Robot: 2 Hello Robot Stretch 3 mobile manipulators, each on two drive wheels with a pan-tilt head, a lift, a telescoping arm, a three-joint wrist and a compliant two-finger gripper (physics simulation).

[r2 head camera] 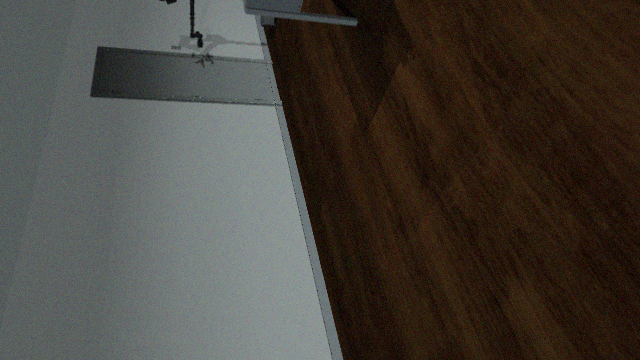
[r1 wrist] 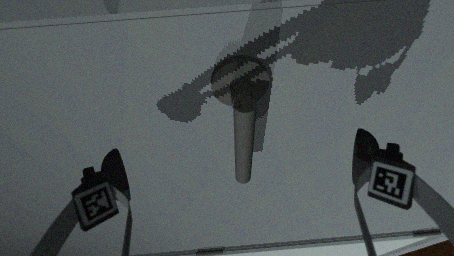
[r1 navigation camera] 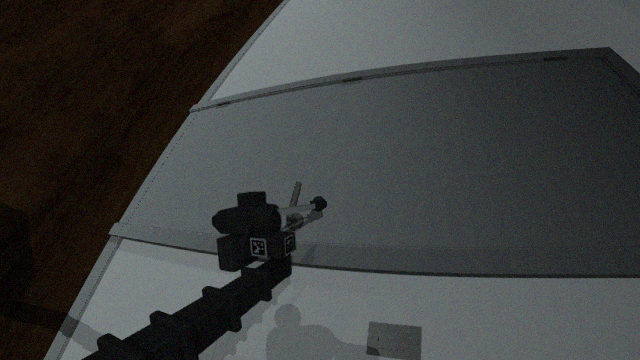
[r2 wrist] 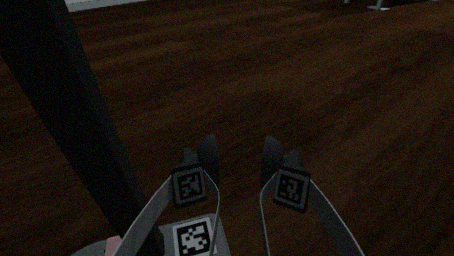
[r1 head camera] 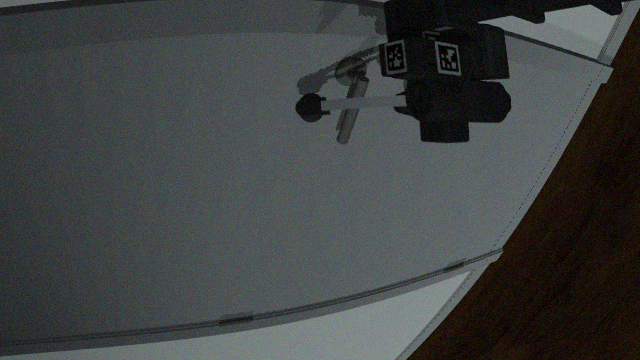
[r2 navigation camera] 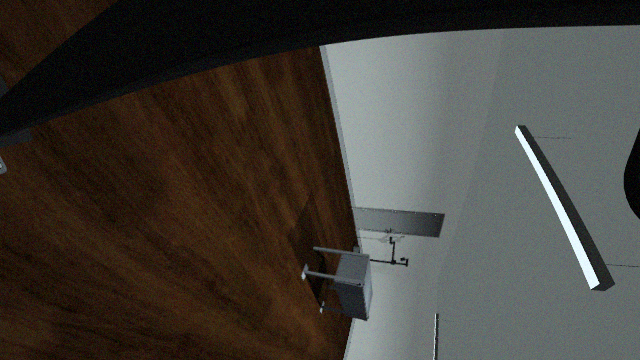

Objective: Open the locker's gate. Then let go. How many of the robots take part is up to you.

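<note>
A grey door (r1 head camera: 200, 175) (r1 navigation camera: 450, 165) (r1 wrist: 150, 125), which I take for the gate, stands in a white wall and looks flush in its frame. It also shows far off in the r2 head view (r2 head camera: 150, 75) and r2 navigation view (r2 navigation camera: 415, 222). Its lever handle (r1 head camera: 344, 132) (r1 navigation camera: 297, 190) (r1 wrist: 243, 145) sticks out from a round rosette. My r1 gripper (r1 head camera: 356, 103) (r1 navigation camera: 297, 207) (r1 wrist: 241, 165) is open, its fingers wide on either side of the handle, neither touching it in the wrist view. My r2 gripper (r2 wrist: 240, 155) is open over the brown floor, far from the door.
Hinge marks (r1 head camera: 236, 319) (r1 navigation camera: 352, 79) line the door edge opposite the handle. A small grey plate (r1 navigation camera: 395, 340) is on the wall near the handle side. Grey furniture with legs (r2 navigation camera: 355, 300) stands by the wall near r1's arm. A dark mast (r2 wrist: 75, 110) rises beside r2's gripper.
</note>
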